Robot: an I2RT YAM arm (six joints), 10 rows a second.
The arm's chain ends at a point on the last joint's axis. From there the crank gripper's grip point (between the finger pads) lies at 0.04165 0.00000 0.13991 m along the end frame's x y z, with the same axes.
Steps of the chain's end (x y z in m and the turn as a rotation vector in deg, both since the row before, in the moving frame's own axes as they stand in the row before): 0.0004, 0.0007, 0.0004, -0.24, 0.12, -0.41; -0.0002, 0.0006, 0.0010, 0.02, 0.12, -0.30; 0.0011, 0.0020, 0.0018, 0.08, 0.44, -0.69; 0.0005, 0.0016, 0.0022, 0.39, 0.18, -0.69; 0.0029, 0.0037, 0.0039, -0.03, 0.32, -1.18; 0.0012, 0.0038, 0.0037, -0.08, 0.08, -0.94; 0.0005, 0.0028, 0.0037, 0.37, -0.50, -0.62; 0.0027, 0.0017, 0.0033, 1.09, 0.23, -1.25
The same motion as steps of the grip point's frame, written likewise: 0.0007, 0.0010, 0.0003, -0.24, 0.12, -0.41; 0.0001, 0.0003, 0.0009, 0.02, 0.12, -0.30; 0.0022, 0.0013, 0.0015, 0.08, 0.44, -0.69; 0.0009, 0.0001, 0.0021, 0.39, 0.18, -0.69; 0.0037, 0.0029, 0.0037, -0.03, 0.32, -1.18; 0.0014, 0.0033, 0.0036, -0.08, 0.08, -0.94; -0.0007, 0.0015, 0.0041, 0.37, -0.50, -0.62; 0.0032, -0.0019, 0.0031, 1.09, 0.23, -1.25
